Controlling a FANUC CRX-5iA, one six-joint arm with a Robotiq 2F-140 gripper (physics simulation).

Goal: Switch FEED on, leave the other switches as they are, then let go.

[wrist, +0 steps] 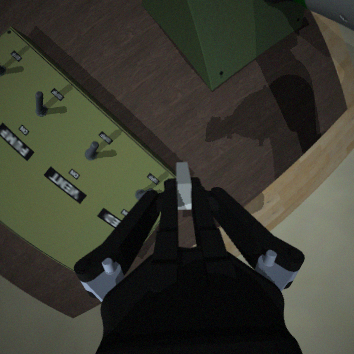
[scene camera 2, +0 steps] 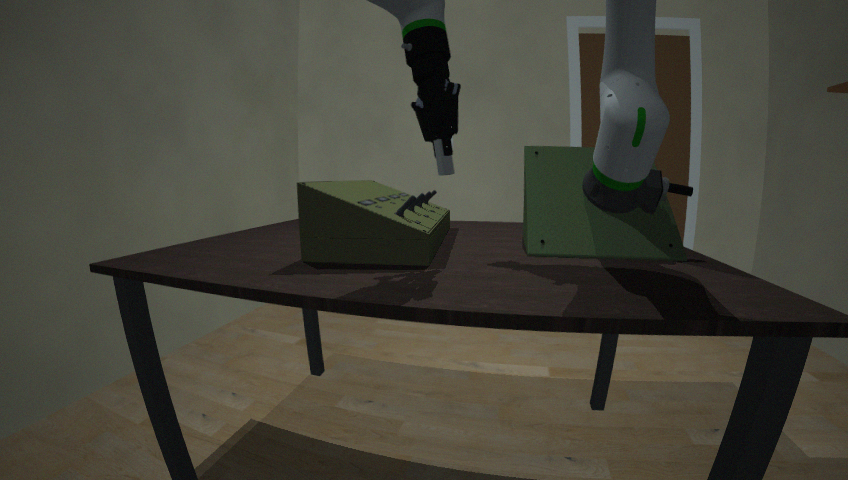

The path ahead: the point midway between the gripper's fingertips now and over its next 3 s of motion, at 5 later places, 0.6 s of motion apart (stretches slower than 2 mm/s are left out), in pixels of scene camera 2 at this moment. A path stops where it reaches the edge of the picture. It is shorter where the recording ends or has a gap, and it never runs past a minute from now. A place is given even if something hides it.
The gripper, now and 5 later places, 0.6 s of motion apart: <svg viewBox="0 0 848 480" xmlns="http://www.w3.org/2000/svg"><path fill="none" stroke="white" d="M446 174L439 197L426 196L432 154L433 178L394 195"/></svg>
